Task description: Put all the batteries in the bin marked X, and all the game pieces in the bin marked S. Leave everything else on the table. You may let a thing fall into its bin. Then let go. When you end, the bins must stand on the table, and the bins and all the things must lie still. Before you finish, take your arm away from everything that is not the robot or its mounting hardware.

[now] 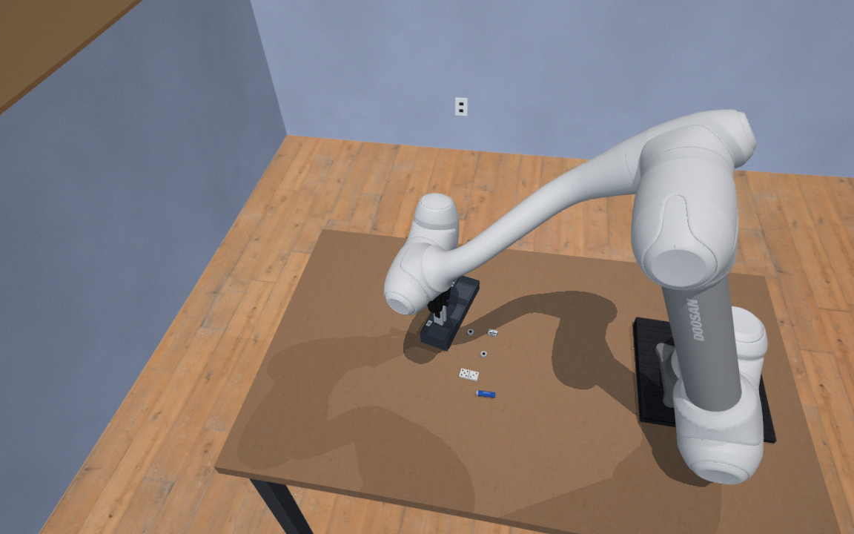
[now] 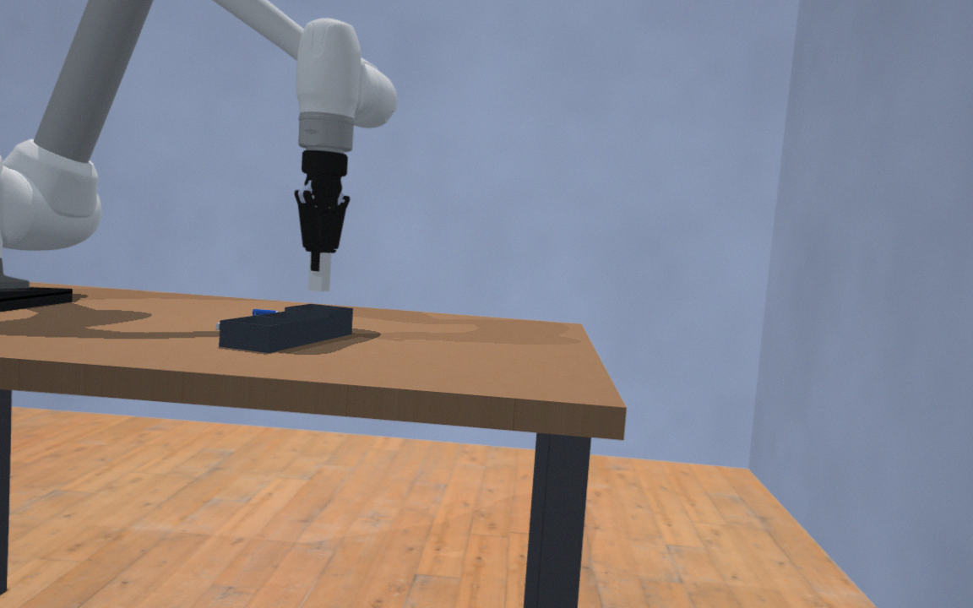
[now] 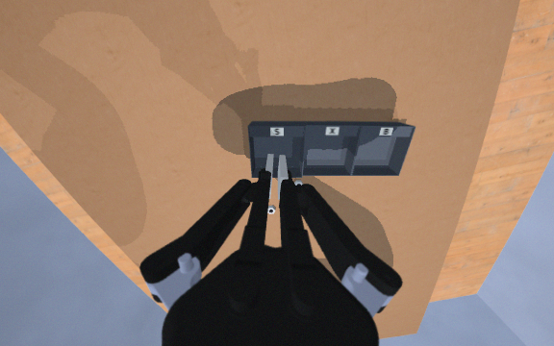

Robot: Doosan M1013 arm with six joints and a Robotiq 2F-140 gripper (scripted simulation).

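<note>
Right now my hand is 14 cm past the blue battery, 18 cm to the right of it and 10 cm above it. Round my hand: dark three-part bin 2 cm behind, 8 cm to the right, 9 cm below; white domino 9 cm behind, 12 cm to the left, 10 cm below.
</note>
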